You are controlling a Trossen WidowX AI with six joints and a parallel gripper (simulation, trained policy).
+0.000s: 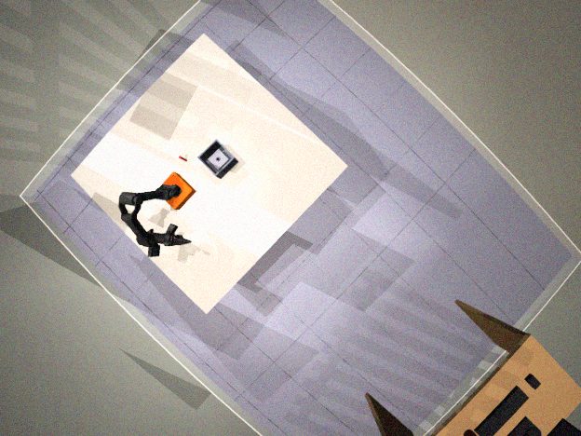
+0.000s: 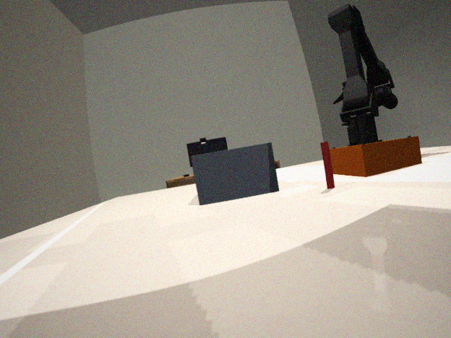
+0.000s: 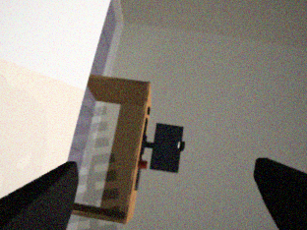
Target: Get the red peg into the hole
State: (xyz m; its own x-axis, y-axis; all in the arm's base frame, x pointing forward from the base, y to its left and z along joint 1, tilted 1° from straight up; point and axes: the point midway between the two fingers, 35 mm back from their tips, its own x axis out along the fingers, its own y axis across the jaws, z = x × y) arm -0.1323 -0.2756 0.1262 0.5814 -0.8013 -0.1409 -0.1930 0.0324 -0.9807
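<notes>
Right now the red peg is 420 mm to the left of my gripper tip, 280 mm ahead of it and 140 mm below it. The rest, counted from my gripper tip: pale plate 430 mm ahead, 250 mm to the left, 130 mm below; then dark box 430 mm ahead, 250 mm to the left, 150 mm below.
</notes>
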